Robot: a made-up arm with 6 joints.
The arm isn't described. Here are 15 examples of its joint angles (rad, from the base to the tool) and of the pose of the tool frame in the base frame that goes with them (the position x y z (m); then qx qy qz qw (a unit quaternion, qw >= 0)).
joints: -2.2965 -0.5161 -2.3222 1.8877 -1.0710 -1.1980
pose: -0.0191 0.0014 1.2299 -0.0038 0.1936 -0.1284 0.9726
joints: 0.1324 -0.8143 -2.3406 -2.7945 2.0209 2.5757
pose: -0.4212 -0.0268 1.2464 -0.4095 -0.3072 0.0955 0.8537
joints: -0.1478 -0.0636 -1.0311 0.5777 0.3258 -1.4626
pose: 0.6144 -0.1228 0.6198 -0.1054 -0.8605 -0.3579 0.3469
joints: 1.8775 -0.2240 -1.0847 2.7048 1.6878 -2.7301
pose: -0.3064 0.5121 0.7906 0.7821 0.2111 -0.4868 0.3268
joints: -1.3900 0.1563 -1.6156 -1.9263 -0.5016 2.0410
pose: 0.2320 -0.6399 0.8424 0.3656 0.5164 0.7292 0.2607
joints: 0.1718 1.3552 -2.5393 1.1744 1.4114 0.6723
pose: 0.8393 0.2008 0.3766 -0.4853 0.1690 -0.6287 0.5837
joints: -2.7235 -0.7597 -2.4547 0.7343 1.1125 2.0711
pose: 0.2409 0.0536 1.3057 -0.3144 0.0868 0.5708 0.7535
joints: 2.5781 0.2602 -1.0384 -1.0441 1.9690 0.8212
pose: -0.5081 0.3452 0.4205 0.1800 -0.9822 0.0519 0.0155
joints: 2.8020 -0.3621 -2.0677 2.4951 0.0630 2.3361
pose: -0.3055 0.0238 1.2368 -0.8916 0.1089 0.4387 0.0291
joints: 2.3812 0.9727 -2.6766 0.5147 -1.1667 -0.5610
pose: -0.5180 0.4689 0.8765 0.5905 -0.0497 -0.7422 0.3130
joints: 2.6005 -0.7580 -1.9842 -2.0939 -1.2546 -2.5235
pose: -0.0154 -0.1719 1.2004 0.2811 0.1118 0.1902 0.9340
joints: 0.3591 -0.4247 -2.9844 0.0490 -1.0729 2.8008
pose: -0.3916 -0.1715 1.1608 0.7777 0.2274 0.0242 0.5855
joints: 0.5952 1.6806 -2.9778 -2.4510 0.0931 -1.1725
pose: 0.6535 0.5485 0.3959 -0.2178 0.4683 -0.8380 0.1762
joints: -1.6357 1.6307 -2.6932 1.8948 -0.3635 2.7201
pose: -0.0848 -0.8341 0.2513 -0.7849 -0.5287 -0.1661 0.2772
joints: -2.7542 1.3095 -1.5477 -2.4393 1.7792 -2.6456
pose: -0.6042 -0.2910 0.0337 0.4552 0.0919 -0.2425 0.8518
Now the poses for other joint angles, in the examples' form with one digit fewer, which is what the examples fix.
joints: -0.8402 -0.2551 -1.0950 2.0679 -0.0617 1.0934
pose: 0.356 -0.450 0.696 -0.226 -0.672 0.592 0.383
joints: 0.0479 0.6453 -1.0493 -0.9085 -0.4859 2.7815
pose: 0.600 0.079 0.273 -0.436 0.227 -0.863 0.115
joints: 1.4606 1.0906 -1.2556 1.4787 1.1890 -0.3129
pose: -0.042 0.456 0.002 -0.511 -0.145 -0.136 0.836
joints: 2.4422 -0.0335 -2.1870 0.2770 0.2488 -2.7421
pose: -0.335 0.240 1.250 -0.804 0.356 0.037 0.474
